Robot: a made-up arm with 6 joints.
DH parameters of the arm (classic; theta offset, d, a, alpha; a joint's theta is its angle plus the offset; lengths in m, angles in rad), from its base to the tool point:
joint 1: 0 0.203 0 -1.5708
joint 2: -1.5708 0 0.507 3.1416
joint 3: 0 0 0 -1.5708
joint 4: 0 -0.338 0 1.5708
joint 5: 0 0.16 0 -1.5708
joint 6: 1.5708 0 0 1.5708
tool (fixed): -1.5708 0 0 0
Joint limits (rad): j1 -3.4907..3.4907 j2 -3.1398..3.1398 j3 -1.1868..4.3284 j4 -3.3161..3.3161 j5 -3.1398..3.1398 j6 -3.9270..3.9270
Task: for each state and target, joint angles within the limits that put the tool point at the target. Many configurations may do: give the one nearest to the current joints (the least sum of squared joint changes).
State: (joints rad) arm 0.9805 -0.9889 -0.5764 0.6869 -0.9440 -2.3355
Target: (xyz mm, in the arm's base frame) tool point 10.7 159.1 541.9
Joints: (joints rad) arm 1.7105 -0.3907 -1.1808 1.3646 -0.9440 -2.3355
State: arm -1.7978 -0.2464 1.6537 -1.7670 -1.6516 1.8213
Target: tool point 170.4 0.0 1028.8
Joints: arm -2.4380 -0.3708 1.3793 -2.3309 -1.6516 1.8213
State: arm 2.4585 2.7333 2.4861 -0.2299 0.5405 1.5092
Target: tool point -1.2 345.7 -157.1
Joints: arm 2.0444 3.1376 3.4880 0.2069 0.5405 1.5092
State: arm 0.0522 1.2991 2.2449 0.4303 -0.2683 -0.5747
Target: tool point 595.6 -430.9 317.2
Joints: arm -0.4286 1.8501 2.4762 0.4457 -0.2683 -0.5747
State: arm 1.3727 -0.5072 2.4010 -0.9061 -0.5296 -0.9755
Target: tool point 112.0 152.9 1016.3
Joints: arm 1.5441 0.4344 2.5030 -0.8308 -0.5296 -0.9755
